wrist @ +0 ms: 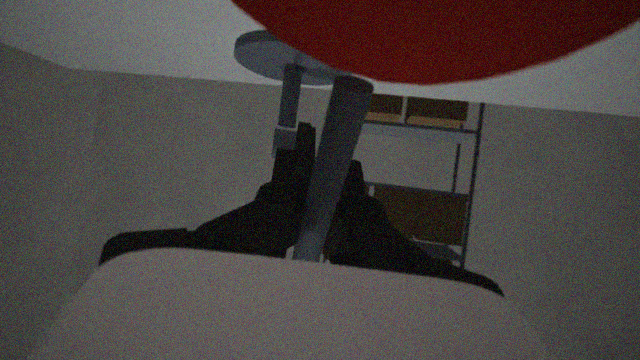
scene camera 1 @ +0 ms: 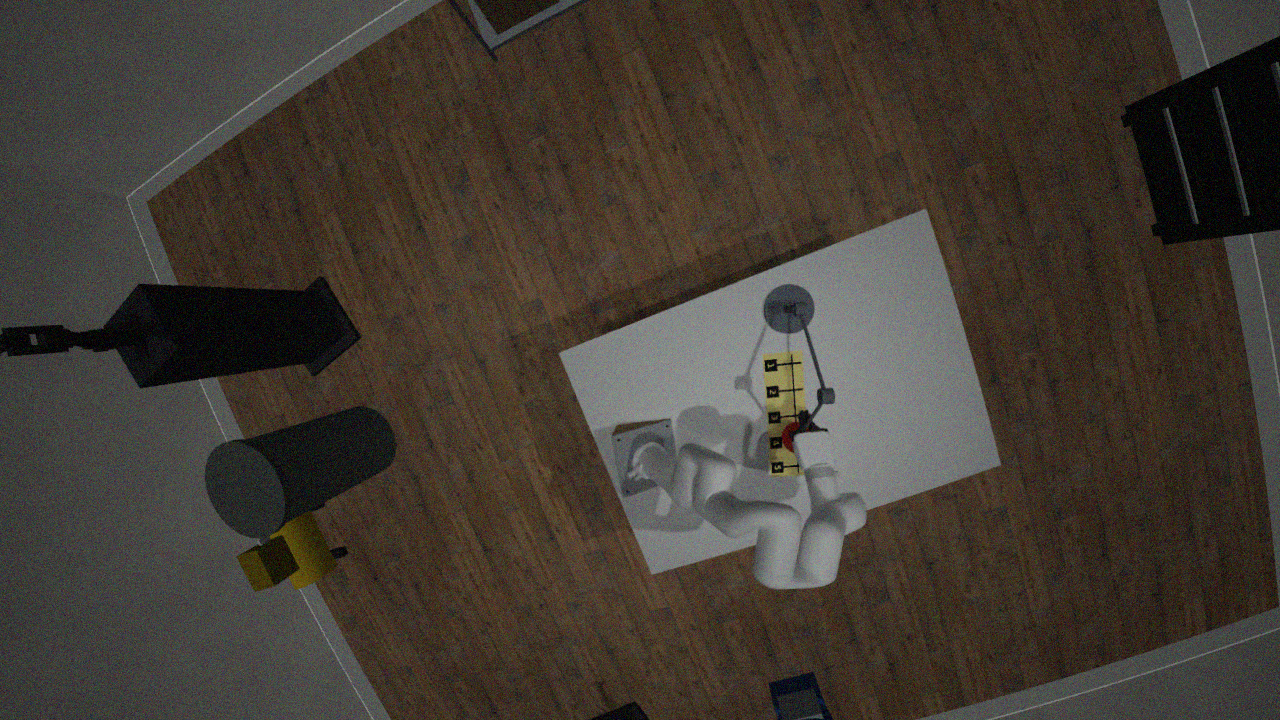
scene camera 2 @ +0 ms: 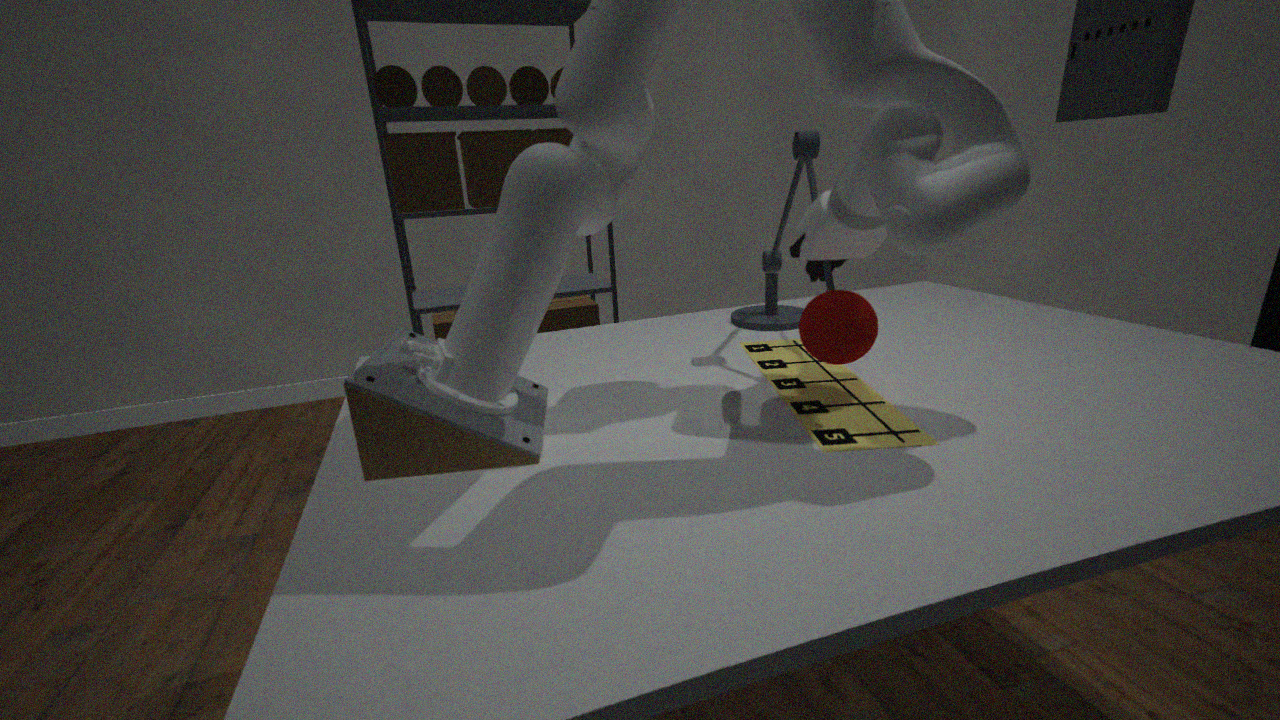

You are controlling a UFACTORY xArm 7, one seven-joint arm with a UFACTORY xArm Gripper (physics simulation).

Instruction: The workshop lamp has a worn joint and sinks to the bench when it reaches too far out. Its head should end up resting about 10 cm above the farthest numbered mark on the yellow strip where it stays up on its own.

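Where they show: gripper, between the fingertips: (wrist: 316, 153) (scene camera 1: 803, 411) (scene camera 2: 816, 272); arm's base, origin of its link: (scene camera 1: 649, 459) (scene camera 2: 468, 388).
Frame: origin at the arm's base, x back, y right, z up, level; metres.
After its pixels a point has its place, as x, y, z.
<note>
The grey desk lamp's round base (scene camera 1: 775, 315) @[-0.607, -0.184, -0.049] (scene camera 2: 756, 318) @[-0.610, -0.169, -0.048] (wrist: 257, 54) @[-0.686, -0.133, -0.048] stands at the far end of the yellow strip (scene camera 1: 785, 403) @[-0.486, 0.090, -0.061] (scene camera 2: 850, 420) @[-0.400, 0.253, -0.061], beyond mark 1. The lamp's elbow joint (scene camera 1: 825, 395) @[-0.545, 0.002, 0.284] (scene camera 2: 806, 144) @[-0.535, 0.026, 0.266] is raised. Its red round head (scene camera 1: 789, 437) @[-0.430, 0.145, 0.064] (scene camera 2: 838, 326) @[-0.420, 0.208, 0.046] (wrist: 435, 35) hangs above the strip, near mark 4 in scene camera 1, and does not touch the bench. Mark 5 (scene camera 1: 777, 467) @[-0.349, 0.273, -0.061] (scene camera 2: 834, 437) @[-0.348, 0.275, -0.061] is farthest from the base. My gripper (scene camera 1: 805, 420) @[-0.503, 0.087, 0.088] (scene camera 2: 821, 266) @[-0.503, 0.087, 0.088] (wrist: 316, 153) @[-0.503, 0.087, 0.088] is shut on the lamp's forearm rod above the head; the exact finger contact is partly hidden.
My arm is mounted on a wedge block (scene camera 2: 447, 447) @[0.051, 0.088, -0.031] at one side of the white bench (scene camera 1: 895, 358) @[-0.867, 0.151, -0.062] (scene camera 2: 716, 582) @[-0.080, 0.402, -0.062] and arches over it to the lamp. A shelf rack (scene camera 2: 465, 12) (wrist: 473, 175) stands behind the bench. The arm's shadow lies across the bench.
</note>
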